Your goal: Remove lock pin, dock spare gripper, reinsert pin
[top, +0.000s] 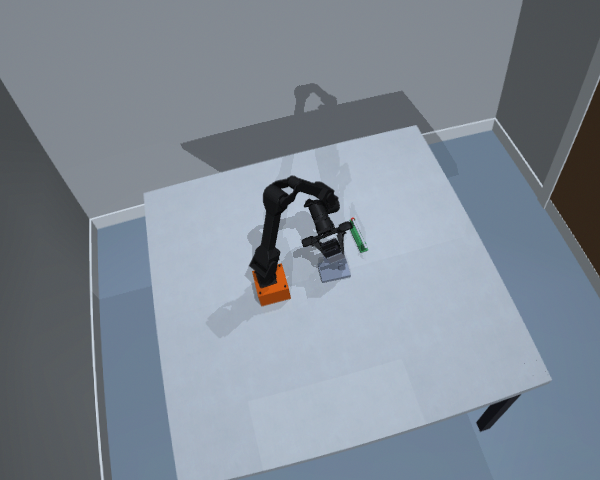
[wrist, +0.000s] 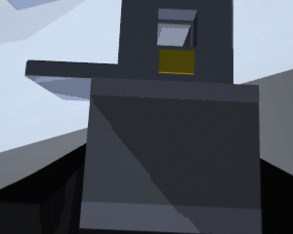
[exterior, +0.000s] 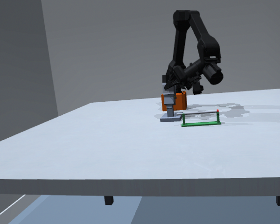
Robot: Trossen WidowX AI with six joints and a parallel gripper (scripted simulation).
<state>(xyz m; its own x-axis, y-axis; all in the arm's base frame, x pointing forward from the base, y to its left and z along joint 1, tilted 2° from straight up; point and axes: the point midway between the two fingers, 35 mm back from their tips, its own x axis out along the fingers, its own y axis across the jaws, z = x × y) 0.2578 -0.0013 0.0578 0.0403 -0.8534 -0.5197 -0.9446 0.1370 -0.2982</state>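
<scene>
My gripper tip is 1 cm to the right of the dark spare gripper. Also, from my gripper tip: green rack (14 cm ahead, 13 cm to the left, 10 cm below); grey mount (2 cm to the left, 7 cm below).
</scene>
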